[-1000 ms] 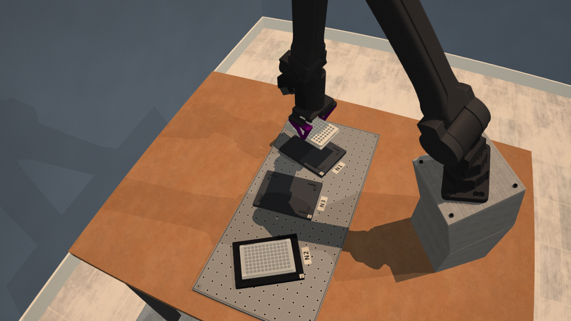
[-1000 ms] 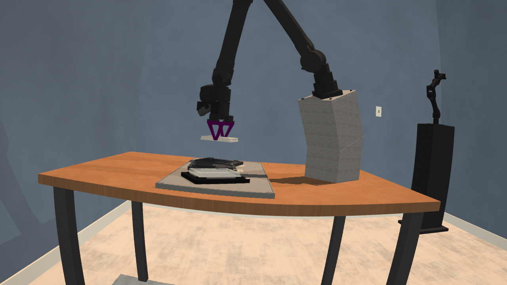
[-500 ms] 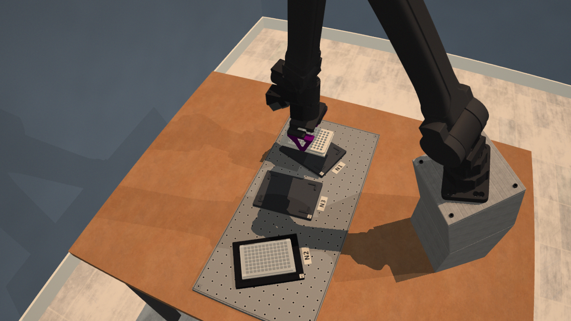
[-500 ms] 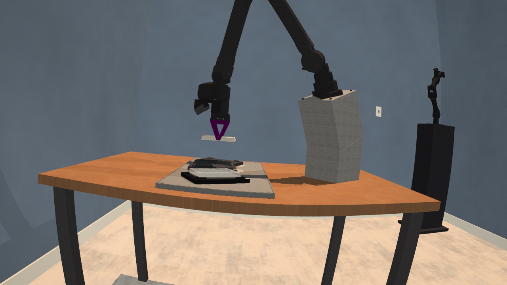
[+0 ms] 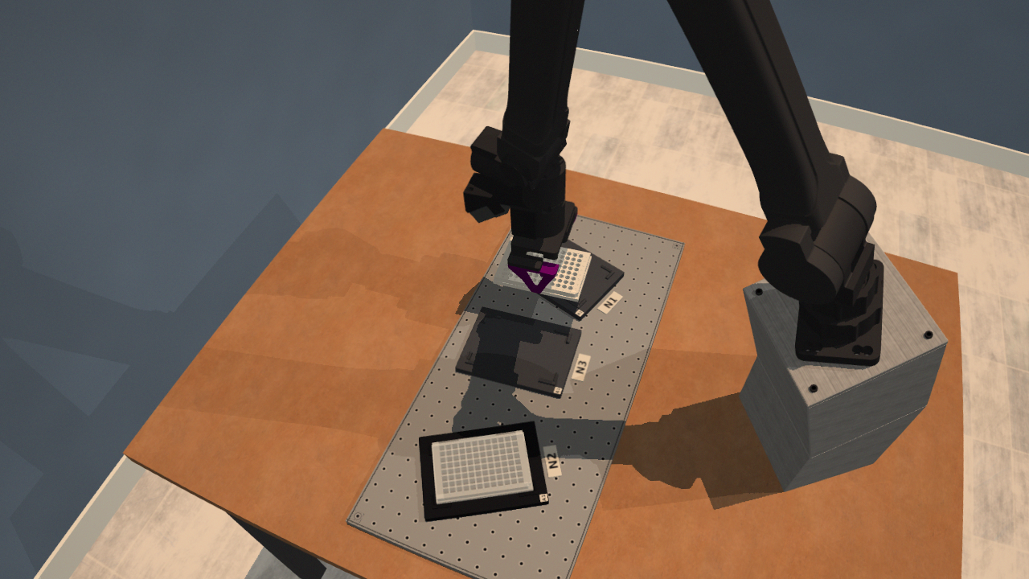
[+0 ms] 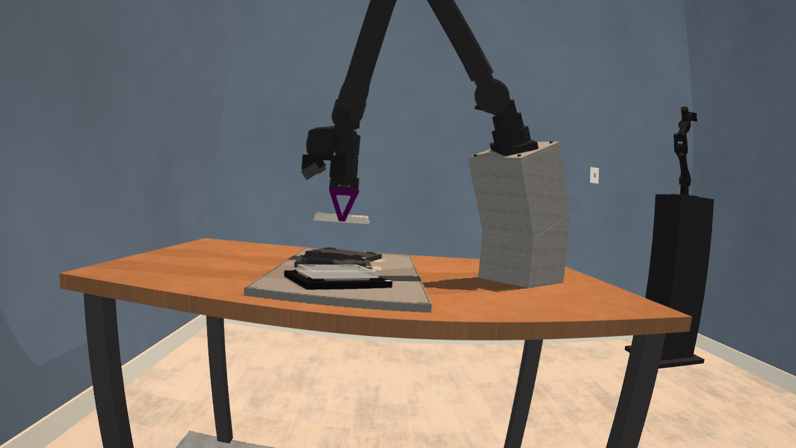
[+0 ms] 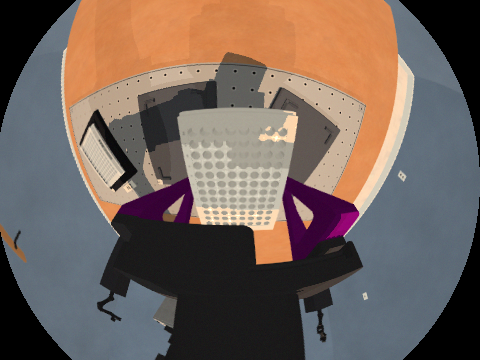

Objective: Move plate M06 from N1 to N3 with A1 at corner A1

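My hand is 1 cm short of the landing nest N3, 9 cm to the right of it and 10 cm above it. Also, from my hand: label N1: 10 cm behind, 5 cm to the right, 10 cm below; then plate M06: right at my hand; then plate nest N1: 8 cm to the right, 10 cm below.
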